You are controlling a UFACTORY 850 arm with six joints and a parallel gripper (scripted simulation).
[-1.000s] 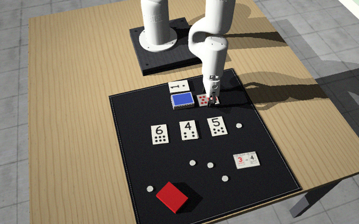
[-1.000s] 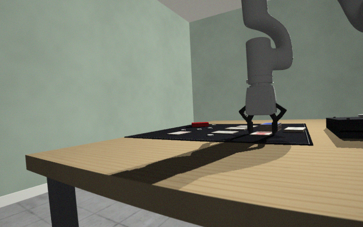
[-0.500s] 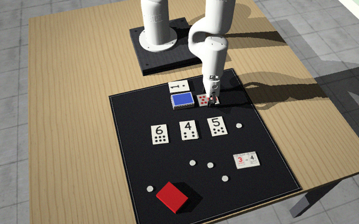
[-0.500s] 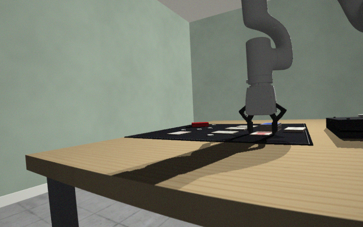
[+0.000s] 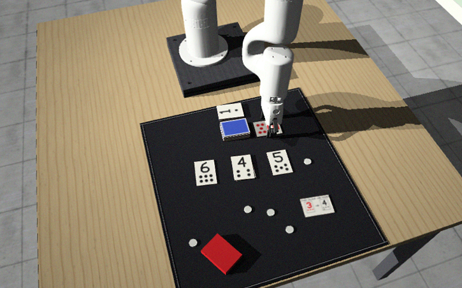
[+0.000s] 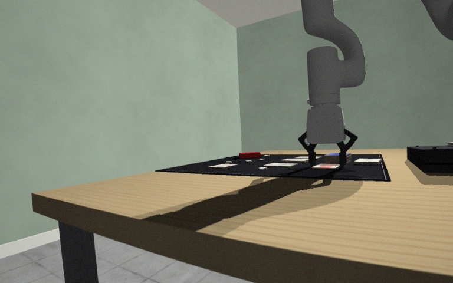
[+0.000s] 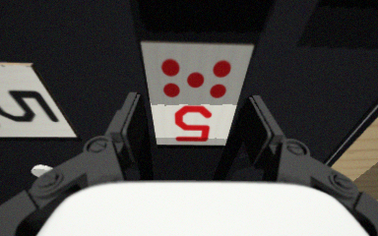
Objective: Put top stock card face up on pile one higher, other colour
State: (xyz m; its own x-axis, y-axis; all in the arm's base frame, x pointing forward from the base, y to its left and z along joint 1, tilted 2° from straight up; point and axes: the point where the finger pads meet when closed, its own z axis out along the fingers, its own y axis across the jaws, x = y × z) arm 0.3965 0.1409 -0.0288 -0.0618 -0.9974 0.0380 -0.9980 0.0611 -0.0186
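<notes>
The black card cloth is 18 cm ahead of my hand, 11 cm to the right of it and 3 cm below it. From my hand the other things lie so: red block (39 cm ahead, 26 cm to the right, 1 cm below); then rule card (32 cm ahead, 5 cm to the left, 1 cm below).
</notes>
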